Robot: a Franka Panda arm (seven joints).
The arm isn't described. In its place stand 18 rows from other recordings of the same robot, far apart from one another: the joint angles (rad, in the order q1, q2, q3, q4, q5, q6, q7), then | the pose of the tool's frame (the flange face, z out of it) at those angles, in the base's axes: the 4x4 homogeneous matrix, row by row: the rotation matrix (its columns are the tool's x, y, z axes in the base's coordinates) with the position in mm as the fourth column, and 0 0 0 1 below.
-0.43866, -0.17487, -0.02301, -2.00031, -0.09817, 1.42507, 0.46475 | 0.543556 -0.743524 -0.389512 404.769; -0.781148 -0.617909 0.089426 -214.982; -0.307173 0.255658 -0.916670 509.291; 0 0 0 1
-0.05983, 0.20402, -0.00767, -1.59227, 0.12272, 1.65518, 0.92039 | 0.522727 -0.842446 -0.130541 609.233; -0.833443 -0.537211 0.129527 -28.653; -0.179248 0.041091 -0.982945 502.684; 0 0 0 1
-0.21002, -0.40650, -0.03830, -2.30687, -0.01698, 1.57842, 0.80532 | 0.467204 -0.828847 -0.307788 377.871; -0.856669 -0.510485 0.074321 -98.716; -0.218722 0.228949 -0.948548 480.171; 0 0 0 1
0.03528, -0.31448, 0.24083, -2.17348, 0.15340, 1.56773, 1.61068 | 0.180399 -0.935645 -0.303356 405.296; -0.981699 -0.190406 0.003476 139.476; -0.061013 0.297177 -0.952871 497.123; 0 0 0 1
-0.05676, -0.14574, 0.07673, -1.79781, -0.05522, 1.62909, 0.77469 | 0.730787 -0.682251 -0.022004 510.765; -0.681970 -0.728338 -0.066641 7.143; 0.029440 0.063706 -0.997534 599.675; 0 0 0 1
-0.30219, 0.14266, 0.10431, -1.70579, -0.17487, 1.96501, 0.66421 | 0.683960 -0.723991 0.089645 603.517; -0.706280 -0.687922 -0.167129 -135.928; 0.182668 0.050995 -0.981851 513.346; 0 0 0 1
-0.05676, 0.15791, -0.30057, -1.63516, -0.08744, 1.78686, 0.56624 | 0.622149 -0.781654 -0.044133 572.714; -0.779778 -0.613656 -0.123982 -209.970; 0.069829 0.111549 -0.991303 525.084; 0 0 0 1
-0.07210, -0.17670, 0.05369, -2.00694, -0.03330, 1.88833, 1.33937 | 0.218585 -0.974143 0.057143 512.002; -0.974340 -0.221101 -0.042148 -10.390; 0.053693 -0.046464 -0.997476 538.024; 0 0 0 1
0.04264, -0.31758, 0.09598, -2.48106, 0.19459, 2.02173, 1.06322 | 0.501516 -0.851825 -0.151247 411.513; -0.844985 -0.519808 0.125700 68.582; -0.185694 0.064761 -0.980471 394.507; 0 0 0 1
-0.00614, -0.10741, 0.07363, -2.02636, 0.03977, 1.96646, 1.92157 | -0.292596 -0.955157 0.045415 528.851; -0.955230 0.294136 0.031930 39.423; -0.043856 -0.034039 -0.998458 499.737; 0 0 0 1
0.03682, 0.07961, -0.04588, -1.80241, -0.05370, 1.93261, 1.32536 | 0.249967 -0.966932 0.050582 591.449; -0.966052 -0.252580 -0.054290 -8.363; 0.065271 -0.035295 -0.997243 500.128; 0 0 0 1
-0.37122, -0.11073, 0.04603, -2.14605, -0.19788, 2.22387, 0.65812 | 0.622275 -0.771492 0.132567 504.332; -0.741848 -0.635261 -0.214721 -176.002; 0.249870 0.035271 -0.967637 469.816; 0 0 0 1
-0.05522, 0.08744, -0.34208, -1.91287, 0.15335, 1.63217, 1.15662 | -0.059582 -0.959634 -0.274870 502.356; -0.967970 -0.011735 0.250792 -190.285; -0.243894 0.281008 -0.928197 427.481; 0 0 0 1
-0.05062, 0.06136, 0.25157, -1.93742, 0.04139, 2.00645, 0.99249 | 0.689948 -0.723859 -0.000789 562.312; -0.722786 -0.688984 0.053680 114.922; -0.039400 -0.036466 -0.998558 453.885; 0 0 0 1
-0.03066, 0.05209, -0.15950, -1.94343, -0.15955, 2.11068, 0.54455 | 0.782237 -0.616355 0.090620 570.921; -0.598647 -0.783945 -0.164472 -116.179; 0.172415 0.074407 -0.982210 466.012; 0 0 0 1
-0.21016, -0.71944, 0.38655, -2.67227, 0.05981, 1.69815, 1.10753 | 0.483753 -0.832239 -0.270852 299.191; -0.873746 -0.441380 -0.204333 53.668; 0.050505 0.335503 -0.940684 417.333; 0 0 0 1
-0.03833, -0.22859, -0.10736, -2.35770, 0.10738, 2.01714, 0.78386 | 0.551689 -0.828968 -0.091931 449.911; -0.817879 -0.559296 0.135136 -60.284; -0.163440 0.000635 -0.986553 409.697; 0 0 0 1
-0.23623, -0.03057, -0.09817, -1.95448, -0.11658, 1.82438, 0.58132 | 0.634997 -0.761865 -0.127831 505.693; -0.772073 -0.631482 -0.071652 -186.182; -0.026134 0.144194 -0.989204 481.185; 0 0 0 1
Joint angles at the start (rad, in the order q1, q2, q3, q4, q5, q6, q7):
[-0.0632, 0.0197, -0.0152, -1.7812, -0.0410, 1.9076, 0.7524]
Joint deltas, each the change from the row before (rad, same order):
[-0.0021, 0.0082, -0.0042, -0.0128, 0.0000, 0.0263, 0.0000]
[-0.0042, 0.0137, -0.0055, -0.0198, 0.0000, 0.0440, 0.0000]
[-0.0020, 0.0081, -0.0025, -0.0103, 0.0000, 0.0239, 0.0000]
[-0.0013, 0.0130, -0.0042, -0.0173, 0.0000, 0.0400, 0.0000]
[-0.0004, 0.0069, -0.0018, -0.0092, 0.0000, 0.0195, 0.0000]
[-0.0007, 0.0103, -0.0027, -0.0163, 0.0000, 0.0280, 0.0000]
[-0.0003, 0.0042, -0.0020, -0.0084, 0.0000, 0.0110, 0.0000]
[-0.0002, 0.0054, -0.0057, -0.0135, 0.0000, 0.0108, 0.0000]
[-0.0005, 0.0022, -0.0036, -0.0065, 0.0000, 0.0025, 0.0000]
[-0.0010, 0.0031, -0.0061, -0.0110, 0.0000, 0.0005, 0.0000]
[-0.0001, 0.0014, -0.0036, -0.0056, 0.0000, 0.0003, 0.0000]
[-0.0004, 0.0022, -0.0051, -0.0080, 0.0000, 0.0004, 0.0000]
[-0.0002, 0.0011, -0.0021, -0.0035, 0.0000, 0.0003, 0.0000]
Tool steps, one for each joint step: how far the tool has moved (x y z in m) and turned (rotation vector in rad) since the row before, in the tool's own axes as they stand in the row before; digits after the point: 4 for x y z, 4 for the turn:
[0.0035, 0.0011, 0.0088, 0.0030, 0.0041, 0.0054]
[0.0055, 0.0016, 0.0140, 0.0061, 0.0082, 0.0083]
[0.0026, 0.0006, 0.0078, 0.0032, 0.0043, 0.0037]
[0.0032, 0.0004, 0.0126, 0.0059, 0.0075, 0.0042]
[0.0011, 0.0002, 0.0068, 0.0020, 0.0027, 0.0015]
[0.0010, 0.0009, 0.0115, 0.0005, 0.0013, 0.0023]
[0.0003, 0.0011, 0.0055, -0.0014, -0.0010, 0.0018]
[0.0008, 0.0034, 0.0087, -0.0065, -0.0053, 0.0050]
[0.0006, 0.0024, 0.0042, -0.0049, -0.0041, 0.0037]
[0.0008, 0.0045, 0.0070, -0.0104, -0.0093, 0.0064]
[0.0004, 0.0023, 0.0035, -0.0052, -0.0045, 0.0034]
[0.0007, 0.0034, 0.0051, -0.0075, -0.0066, 0.0050]
[0.0003, 0.0014, 0.0023, -0.0033, -0.0029, 0.0021]

